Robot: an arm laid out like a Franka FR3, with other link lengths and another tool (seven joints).
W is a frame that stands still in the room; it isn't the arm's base.
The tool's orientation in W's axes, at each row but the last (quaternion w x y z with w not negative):
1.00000, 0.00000, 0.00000, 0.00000
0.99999, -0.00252, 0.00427, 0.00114
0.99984, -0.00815, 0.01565, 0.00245
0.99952, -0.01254, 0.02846, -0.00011
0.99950, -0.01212, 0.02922, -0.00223
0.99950, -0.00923, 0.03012, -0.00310
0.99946, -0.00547, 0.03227, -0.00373
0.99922, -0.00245, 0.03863, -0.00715
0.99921, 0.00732, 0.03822, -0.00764
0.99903, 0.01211, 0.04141, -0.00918
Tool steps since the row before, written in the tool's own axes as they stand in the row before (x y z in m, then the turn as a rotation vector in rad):
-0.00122, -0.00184, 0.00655, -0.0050, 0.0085, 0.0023
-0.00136, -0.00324, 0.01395, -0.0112, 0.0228, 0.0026
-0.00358, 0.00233, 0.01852, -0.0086, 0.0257, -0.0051
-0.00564, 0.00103, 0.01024, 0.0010, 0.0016, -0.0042
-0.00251, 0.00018, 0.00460, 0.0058, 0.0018, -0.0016
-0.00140, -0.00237, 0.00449, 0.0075, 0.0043, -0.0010
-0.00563, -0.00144, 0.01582, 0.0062, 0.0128, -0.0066
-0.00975, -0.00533, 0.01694, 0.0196, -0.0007, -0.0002
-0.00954, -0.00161, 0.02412, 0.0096, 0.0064, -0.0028
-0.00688, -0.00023, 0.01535, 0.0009, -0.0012, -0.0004
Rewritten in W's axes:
-0.00122, -0.00184, 0.00655, -0.0050, 0.0085, 0.0023
-0.00123, -0.00317, 0.01398, -0.0112, 0.0228, 0.0026
-0.00301, 0.00262, 0.01858, -0.0089, 0.0256, -0.0052
-0.00505, 0.00129, 0.01052, 0.0008, 0.0015, -0.0043
-0.00224, 0.00030, 0.00473, 0.0057, 0.0017, -0.0020
-0.00114, -0.00228, 0.00461, 0.0075, 0.0042, -0.0015
-0.00461, -0.00123, 0.01617, 0.0059, 0.0127, -0.0071
-0.00849, -0.00511, 0.01767, 0.0195, -0.0010, -0.0017
-0.00770, -0.00184, 0.02475, 0.0095, 0.0063, -0.0034
-0.00559, -0.00049, 0.01586, 0.0008, -0.0012, -0.0005

